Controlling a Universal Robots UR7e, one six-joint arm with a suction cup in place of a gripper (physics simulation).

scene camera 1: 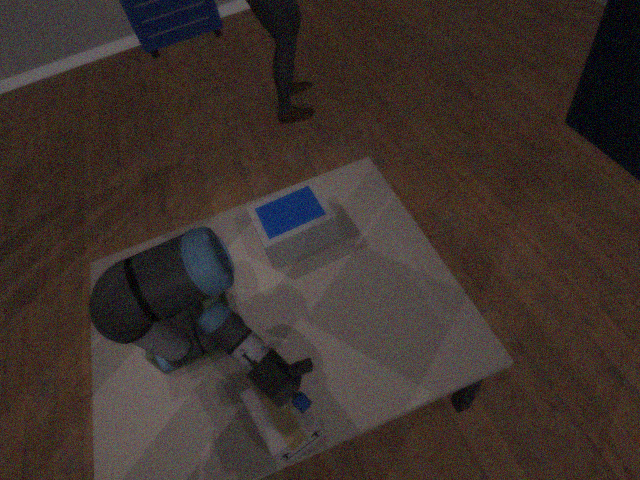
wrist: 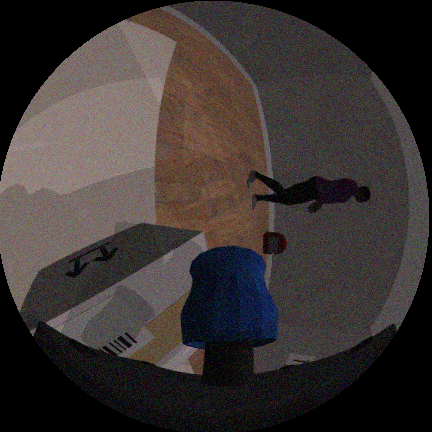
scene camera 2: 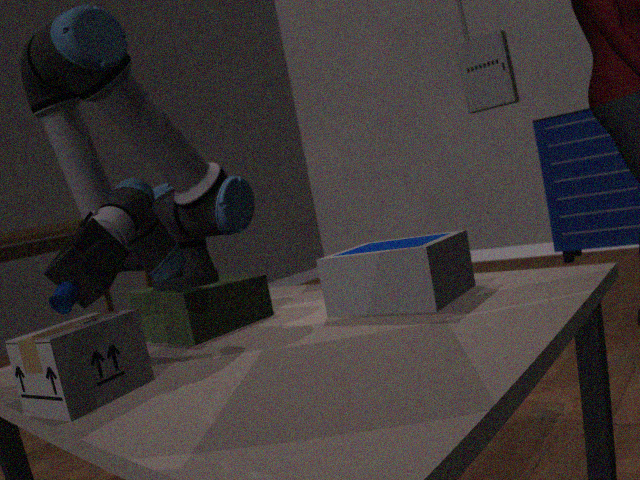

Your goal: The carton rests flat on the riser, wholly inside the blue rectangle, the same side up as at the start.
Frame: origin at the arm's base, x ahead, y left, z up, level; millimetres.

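Seen in the pictures: hand at its tool point: (scene camera 1: 306, 407) (wrist: 228, 273) (scene camera 2: 60, 304); arm's base at its link origin: (scene camera 1: 178, 317) (scene camera 2: 186, 285).
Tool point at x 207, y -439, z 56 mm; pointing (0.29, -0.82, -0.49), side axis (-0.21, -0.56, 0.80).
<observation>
Pixels of each thing's top centre, then the offset from my tool point to it. Level surfaces: height alone.
- carton at its top centre: (wrist: 149, 347) (scene camera 2: 72, 324) (scene camera 1: 277, 408) dx -63, dy +49, dz -42 mm
- riser at its top centre: (scene camera 2: 392, 244) (scene camera 1: 289, 211) dx +243, dy +598, dz -44 mm
- blue rectangle at its top centre: (scene camera 2: 392, 244) (scene camera 1: 289, 211) dx +243, dy +598, dz -44 mm
- table at its surface level: dz -164 mm
The carton (scene camera 1: 262, 423) (scene camera 2: 103, 361) (wrist: 135, 250) is a white box with a strip of tan tape along its top. It stands flat on the table, and its printed arrows point up in scene camera 2. My gripper, a blue suction cup (scene camera 1: 301, 401) (scene camera 2: 63, 297) (wrist: 230, 300), is tilted and hangs above the carton's top, apart from it, with nothing on it. The riser (scene camera 1: 310, 250) (scene camera 2: 377, 289) is a pale grey block near the table's far edge. The blue rectangle (scene camera 1: 290, 211) (scene camera 2: 395, 244) lies on its top, with no carton on it.
A green block (scene camera 2: 227, 310) stands on the table (scene camera 1: 439, 335) (scene camera 2: 336, 387) by the arm's base, behind the carton. A person (scene camera 1: 286, 62) (scene camera 2: 615, 51) stands beyond the table, near a blue cabinet (scene camera 1: 175, 20) (scene camera 2: 584, 180). Another person (wrist: 335, 191) shows in the wrist view.
</observation>
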